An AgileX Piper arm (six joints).
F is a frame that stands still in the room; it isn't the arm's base.
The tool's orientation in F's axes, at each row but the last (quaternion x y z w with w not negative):
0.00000, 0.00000, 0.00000, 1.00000
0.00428, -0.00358, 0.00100, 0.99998
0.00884, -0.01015, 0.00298, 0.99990
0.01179, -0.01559, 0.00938, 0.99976
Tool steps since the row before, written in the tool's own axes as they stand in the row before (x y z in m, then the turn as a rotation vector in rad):
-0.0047, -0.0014, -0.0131, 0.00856, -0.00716, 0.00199
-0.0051, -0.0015, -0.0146, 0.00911, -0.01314, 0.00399
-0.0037, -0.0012, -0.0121, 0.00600, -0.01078, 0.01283
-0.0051, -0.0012, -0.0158, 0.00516, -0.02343, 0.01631
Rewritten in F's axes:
-0.0047, -0.0014, -0.0131, 0.00856, -0.00716, 0.00199
-0.0050, -0.0014, -0.0146, 0.00911, -0.01316, 0.00394
-0.0034, -0.0010, -0.0122, 0.00581, -0.01097, 0.01276
-0.0046, -0.0009, -0.0160, 0.00510, -0.02371, 0.01591

